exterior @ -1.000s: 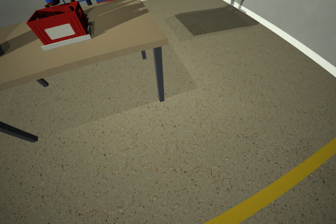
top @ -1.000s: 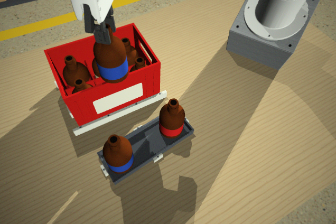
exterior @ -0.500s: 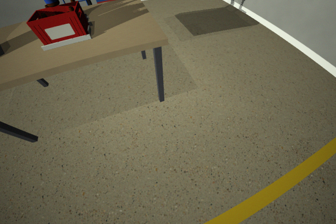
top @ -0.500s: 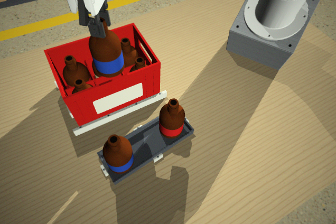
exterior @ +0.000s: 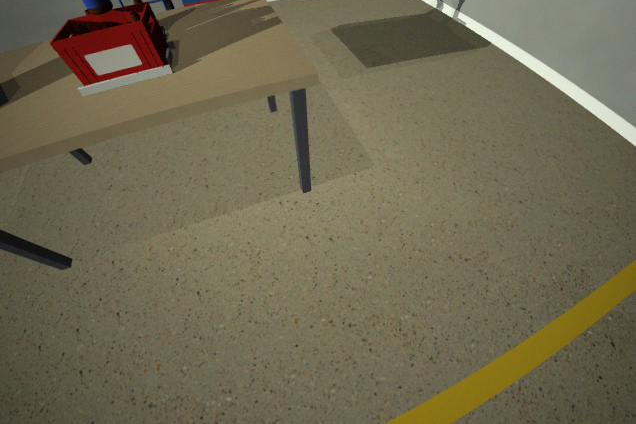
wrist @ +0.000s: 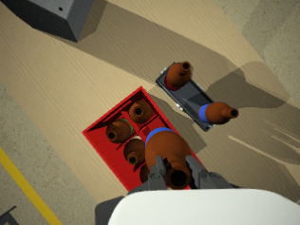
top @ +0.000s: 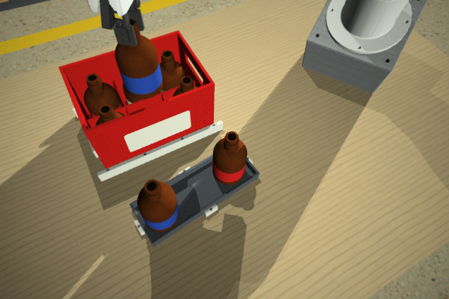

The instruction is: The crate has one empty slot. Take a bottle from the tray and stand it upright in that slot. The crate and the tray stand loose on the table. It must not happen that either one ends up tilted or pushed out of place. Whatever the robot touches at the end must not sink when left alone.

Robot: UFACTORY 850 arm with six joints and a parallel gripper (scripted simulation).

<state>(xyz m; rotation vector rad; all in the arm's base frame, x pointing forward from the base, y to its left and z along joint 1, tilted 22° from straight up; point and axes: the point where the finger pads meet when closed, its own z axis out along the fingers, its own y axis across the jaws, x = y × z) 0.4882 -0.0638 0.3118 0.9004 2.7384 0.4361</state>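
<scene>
My hand is 25 cm above the red crate and 5 cm to the left of it. Round my hand: grey tray: 32 cm below, 18 cm to the left, 4 cm behind; blue-banded bottle: 25 cm below, 20 cm to the left, 5 cm ahead.
</scene>
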